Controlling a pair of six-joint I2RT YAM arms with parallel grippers.
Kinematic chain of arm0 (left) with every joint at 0, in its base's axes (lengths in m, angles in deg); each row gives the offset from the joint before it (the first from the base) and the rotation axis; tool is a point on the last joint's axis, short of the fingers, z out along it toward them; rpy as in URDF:
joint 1: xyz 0 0 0.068 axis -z
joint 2: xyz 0.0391 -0.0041 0.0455 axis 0.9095 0.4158 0
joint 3: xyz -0.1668 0.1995 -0.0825 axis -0.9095 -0.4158 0
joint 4: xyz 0.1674 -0.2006 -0.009 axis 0.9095 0.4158 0
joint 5: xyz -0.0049 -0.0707 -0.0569 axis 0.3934 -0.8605 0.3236
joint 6: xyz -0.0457 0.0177 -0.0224 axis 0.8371 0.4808 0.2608
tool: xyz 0 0 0 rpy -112.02 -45.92 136.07
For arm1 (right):
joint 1: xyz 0 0 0.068 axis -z
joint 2: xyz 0.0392 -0.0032 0.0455 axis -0.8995 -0.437 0
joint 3: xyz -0.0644 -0.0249 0.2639 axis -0.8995 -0.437 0
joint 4: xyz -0.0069 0.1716 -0.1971 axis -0.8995 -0.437 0
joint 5: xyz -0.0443 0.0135 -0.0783 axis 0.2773 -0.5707 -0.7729
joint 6: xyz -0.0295 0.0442 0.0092 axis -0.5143 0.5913 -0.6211
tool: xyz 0 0 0 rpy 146.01 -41.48 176.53
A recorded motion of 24 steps. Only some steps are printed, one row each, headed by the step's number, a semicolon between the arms.
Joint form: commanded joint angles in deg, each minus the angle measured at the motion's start. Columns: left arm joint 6, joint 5, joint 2, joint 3, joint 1, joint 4; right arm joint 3, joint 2, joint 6, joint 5, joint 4, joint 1.
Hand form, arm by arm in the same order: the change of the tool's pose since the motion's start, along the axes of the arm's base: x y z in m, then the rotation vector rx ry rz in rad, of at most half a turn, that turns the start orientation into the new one. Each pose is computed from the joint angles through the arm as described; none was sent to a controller.
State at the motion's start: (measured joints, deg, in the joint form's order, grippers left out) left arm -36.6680 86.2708 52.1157 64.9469 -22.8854 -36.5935; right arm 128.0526 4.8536 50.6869 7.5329 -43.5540 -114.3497
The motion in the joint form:
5: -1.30 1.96 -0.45 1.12 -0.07 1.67; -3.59 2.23 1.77 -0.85 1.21 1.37
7: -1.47 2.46 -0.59 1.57 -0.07 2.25; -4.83 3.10 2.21 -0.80 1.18 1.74
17: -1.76 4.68 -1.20 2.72 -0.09 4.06; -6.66 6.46 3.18 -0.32 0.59 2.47
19: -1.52 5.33 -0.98 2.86 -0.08 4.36; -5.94 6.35 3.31 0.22 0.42 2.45
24: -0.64 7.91 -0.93 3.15 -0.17 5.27; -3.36 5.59 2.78 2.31 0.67 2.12
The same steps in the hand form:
5: -0.0012 0.0030 0.0050 0.0292 -0.0173 0.0248; -0.0006 -0.0128 -0.0074 0.0049 0.0059 -0.0572
7: -0.0017 0.0038 0.0070 0.0339 -0.0208 0.0319; -0.0021 -0.0175 -0.0101 0.0035 0.0141 -0.0692
17: -0.0036 0.0074 0.0122 0.0496 -0.0316 0.0664; -0.0091 -0.0303 -0.0052 0.0283 0.0157 -0.0897
19: -0.0031 0.0075 0.0121 0.0539 -0.0278 0.0781; -0.0087 -0.0293 -0.0019 0.0399 0.0175 -0.0850
24: -0.0028 0.0095 0.0124 0.0621 -0.0245 0.1266; -0.0071 -0.0231 0.0093 0.0808 0.0122 -0.0480

